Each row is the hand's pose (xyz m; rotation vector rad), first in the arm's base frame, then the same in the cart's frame.
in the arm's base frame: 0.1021 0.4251 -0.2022 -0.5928 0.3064 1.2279
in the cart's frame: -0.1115 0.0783 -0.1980 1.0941 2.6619 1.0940
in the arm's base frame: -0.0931 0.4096 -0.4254 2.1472 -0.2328 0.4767
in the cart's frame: -0.0546 0.1215 0.0902 0.8488 1.0582 -2.0251
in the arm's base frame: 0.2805 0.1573 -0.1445 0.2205 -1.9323 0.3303
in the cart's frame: -0.1542 -0.2311 -0.2944 0.0892 0.6986 0.1171
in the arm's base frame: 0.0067 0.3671 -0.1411 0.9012 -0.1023 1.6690
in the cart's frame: 0.0136 0.0547 -0.1988 1.8465 1.7382 -0.5429
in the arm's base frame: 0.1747 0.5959 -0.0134 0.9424 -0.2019 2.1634
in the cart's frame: -0.1283 0.2207 -0.4206 2.2759 1.2554 -0.3807
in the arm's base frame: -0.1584 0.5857 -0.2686 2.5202 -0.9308 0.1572
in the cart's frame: 0.0254 0.3120 -0.0408 0.5658 0.2612 -1.9420
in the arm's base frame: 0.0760 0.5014 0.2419 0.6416 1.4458 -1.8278
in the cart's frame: 0.1045 0.1671 -0.5843 1.6262 -0.8950 1.2808
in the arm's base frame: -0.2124 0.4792 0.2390 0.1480 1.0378 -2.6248
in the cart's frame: 0.3475 0.2375 -0.4440 2.2938 -0.2461 0.8917
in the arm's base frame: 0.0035 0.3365 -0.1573 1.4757 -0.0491 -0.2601
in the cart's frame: 0.0171 0.0264 -0.1789 -0.1632 1.7292 -1.8248
